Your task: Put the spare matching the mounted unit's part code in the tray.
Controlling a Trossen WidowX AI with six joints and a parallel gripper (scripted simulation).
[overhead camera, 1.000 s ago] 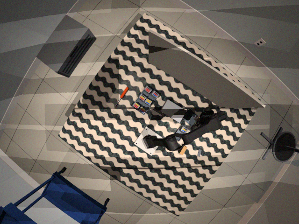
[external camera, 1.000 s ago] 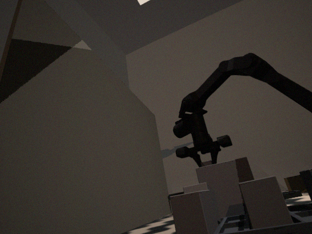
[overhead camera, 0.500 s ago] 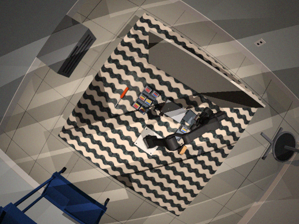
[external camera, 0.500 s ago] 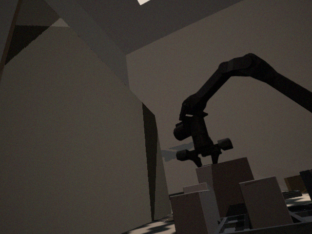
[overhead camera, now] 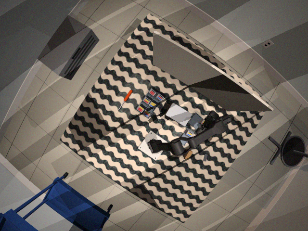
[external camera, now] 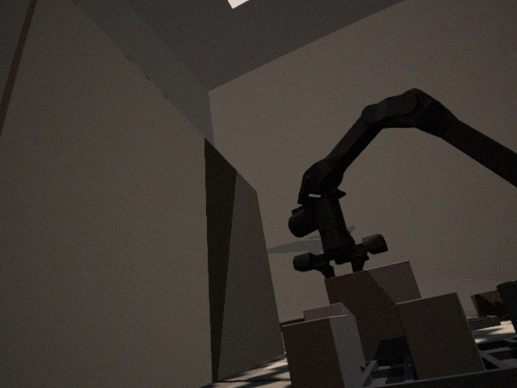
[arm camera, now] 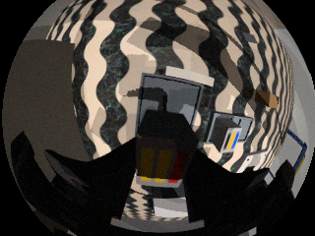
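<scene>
The grey tray is 90 mm below my gripper tip and 10 mm behind it. Also, from my gripper tip: spare unit (20 mm above); then grey mounted unit (180 mm to the left, 80 mm behind, 40 mm below); then large grey panel (220 mm to the left, 160 mm ahead, 140 mm above).
</scene>
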